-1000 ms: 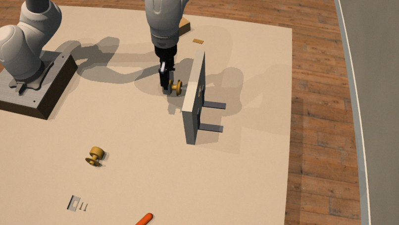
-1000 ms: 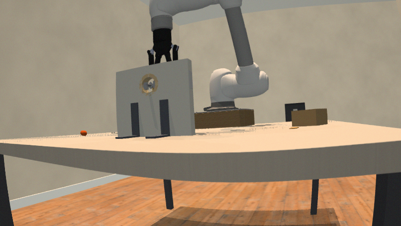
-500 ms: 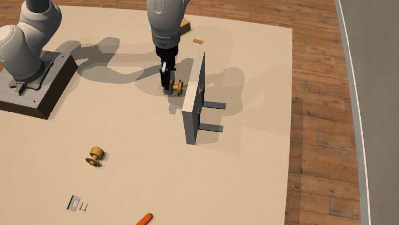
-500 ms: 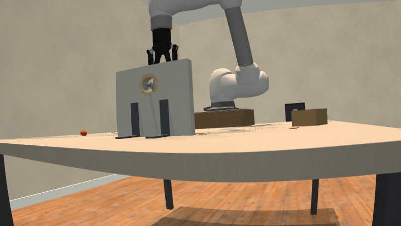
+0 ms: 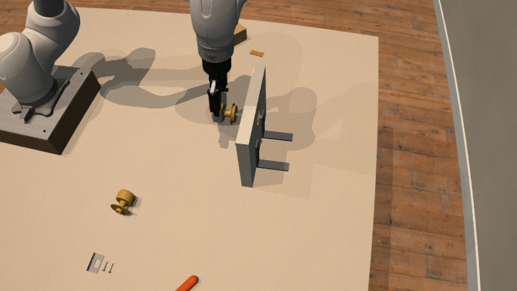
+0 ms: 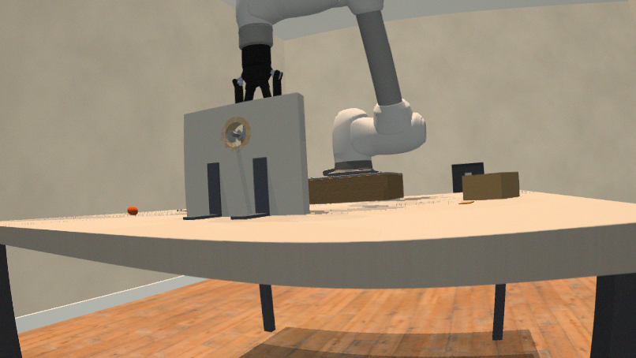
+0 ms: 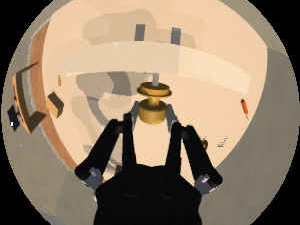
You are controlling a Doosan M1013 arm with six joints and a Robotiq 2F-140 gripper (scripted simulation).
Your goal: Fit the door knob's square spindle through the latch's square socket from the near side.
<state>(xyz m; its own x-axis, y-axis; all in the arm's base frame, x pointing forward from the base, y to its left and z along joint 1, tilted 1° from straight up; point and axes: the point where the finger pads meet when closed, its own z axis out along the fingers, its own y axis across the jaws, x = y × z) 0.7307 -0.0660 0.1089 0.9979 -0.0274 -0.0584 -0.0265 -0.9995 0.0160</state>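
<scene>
The wooden door panel is 10 cm ahead of my hand and 5 cm below it. The rest, counted from my hand: brass knob (28 cm behind, 27 cm to the right, 17 cm below); then orange-handled tool (6 cm behind, 54 cm to the right, 19 cm below); then small brass plate (4 cm ahead, 47 cm to the left, 20 cm below).
</scene>
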